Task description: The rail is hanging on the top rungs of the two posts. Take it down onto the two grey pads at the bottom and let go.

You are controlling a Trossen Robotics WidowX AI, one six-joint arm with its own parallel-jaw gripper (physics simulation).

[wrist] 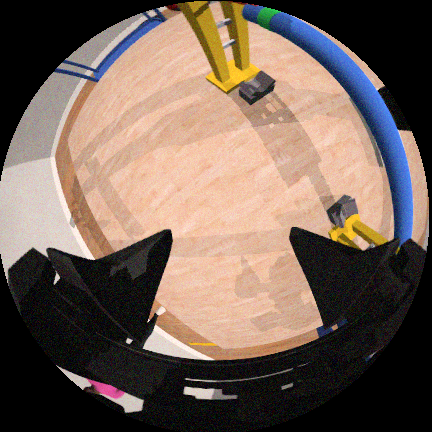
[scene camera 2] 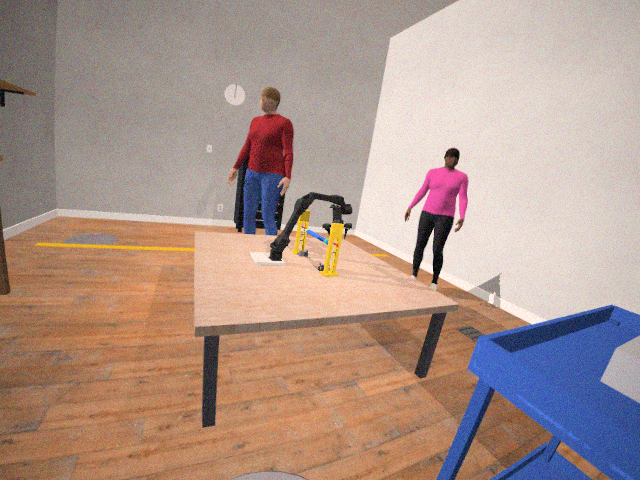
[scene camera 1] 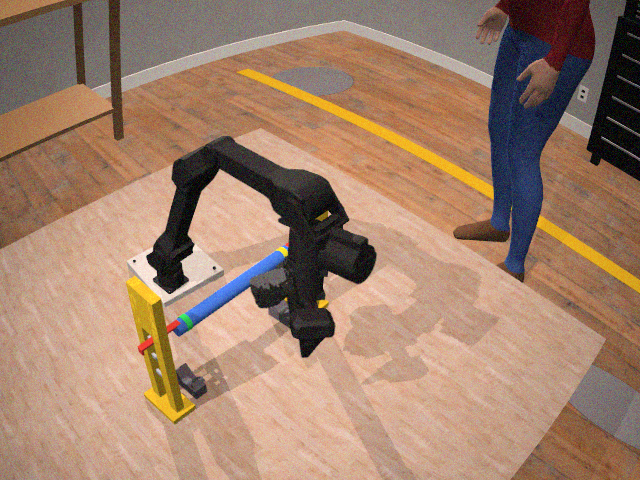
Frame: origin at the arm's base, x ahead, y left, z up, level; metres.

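Seen in the pictures: gripper, fingertip midpoint: point(wrist: 233, 234) point(scene camera 1: 299, 340); arm's base at its link origin: point(scene camera 2: 275, 259) point(scene camera 1: 170, 280).
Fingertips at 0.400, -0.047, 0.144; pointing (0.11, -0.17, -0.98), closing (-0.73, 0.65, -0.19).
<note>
Offsets run from my fingertips to a thing's top centre, as dx, dy, dz. Level surfaces: height alone.
The blue rail @[-0.155, +0.011, +0.028] point(scene camera 1: 232, 289) point(scene camera 2: 316, 236) point(wrist: 369, 100) has green and yellow bands and red ends. Its near red end rests high in the near yellow post @[-0.161, -0.188, +0.138] point(scene camera 1: 168, 356) point(scene camera 2: 337, 230) point(wrist: 240, 50), above lower silver rungs. Its far end is hidden behind the arm in scene camera 1. The far yellow post @[-0.150, +0.211, +0.138] point(scene camera 2: 303, 218) point(wrist: 367, 232) is mostly hidden there too. Grey pads stand at the post feet: near pad @[-0.159, -0.126, -0.118] point(scene camera 1: 191, 382) point(scene camera 2: 321, 267) point(wrist: 257, 87), far pad @[-0.151, +0.149, -0.118] point(scene camera 1: 279, 310) point(scene camera 2: 302, 253) point(wrist: 343, 210). My gripper point(wrist: 233, 234) is open and empty, pointing down beside the rail, apart from it.
The arm's white base plate point(scene camera 1: 201, 269) point(scene camera 2: 258, 259) lies behind the rail on the wooden table @[dz -0.162] point(scene camera 1: 465, 387) point(scene camera 2: 248, 299). A person in red point(scene camera 1: 542, 25) point(scene camera 2: 269, 139) and one in pink point(scene camera 2: 444, 191) stand beyond the table. A blue cart point(scene camera 2: 547, 382) stands near it.
</note>
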